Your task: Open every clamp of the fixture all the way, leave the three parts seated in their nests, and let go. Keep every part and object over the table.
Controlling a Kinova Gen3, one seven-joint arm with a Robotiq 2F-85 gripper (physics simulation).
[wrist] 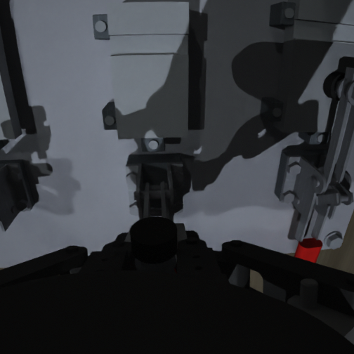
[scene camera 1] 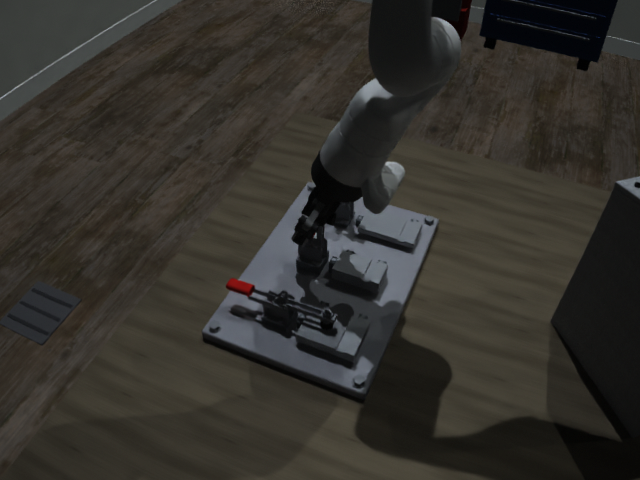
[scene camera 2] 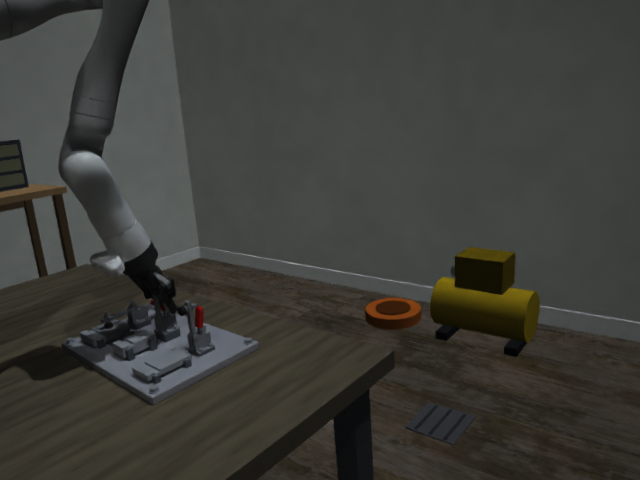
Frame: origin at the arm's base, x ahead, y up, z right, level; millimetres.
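Seen in the pictures: gripper, between the fingertips: (scene camera 1: pixel 301 237) (scene camera 2: pixel 171 311).
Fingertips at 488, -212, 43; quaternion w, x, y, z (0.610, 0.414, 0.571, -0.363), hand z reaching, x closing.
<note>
A point is followed by its place in that frame, as x, y, z.
My gripper (scene camera 1: pixel 319 210) (scene camera 2: pixel 166 298) (wrist: pixel 158 239) is shut on the middle clamp's handle, mostly hidden by the fingers and the clamp's black tip (wrist: pixel 153 239). The middle clamp (scene camera 1: pixel 312 255) @(467, -232, 32) (scene camera 2: pixel 166 328) @(463, -237, 52) has its arm swung up and back, off its part (scene camera 1: pixel 356 272) @(399, -235, 23) (scene camera 2: pixel 133 345) @(384, -238, 53) (wrist: pixel 150 95). One end clamp (scene camera 2: pixel 201 341) @(457, -237, 162) stands open, red handle (scene camera 2: pixel 199 316) @(463, -191, 159) upright, clear of its part (scene camera 1: pixel 390 229) @(376, -245, 135) (scene camera 2: pixel 161 367) @(363, -245, 162). The other end clamp (scene camera 1: pixel 279 310) @(475, -230, -78) (wrist: pixel 327 197) is closed: its red handle (scene camera 1: pixel 240 286) @(536, -219, -65) (wrist: pixel 308 250) is low and its tip (scene camera 1: pixel 327 319) @(409, -220, -79) (wrist: pixel 334 85) rests over its part (scene camera 1: pixel 330 339) @(400, -240, -93). All parts appear seated.
The fixture plate (scene camera 1: pixel 242 343) @(511, -261, -123) (scene camera 2: pixel 227 351) @(483, -261, 198) lies on the wooden table (scene camera 1: pixel 491 310) @(201, -276, 51) (scene camera 2: pixel 289 372) @(497, -276, 331). A grey box-like body (scene camera 1: pixel 604 289) @(84, -148, 16) stands at the right in scene camera 1. The closed clamp is beside the middle one. A yellow compressor (scene camera 2: pixel 483 307) and an orange ring (scene camera 2: pixel 392 321) are on the floor.
</note>
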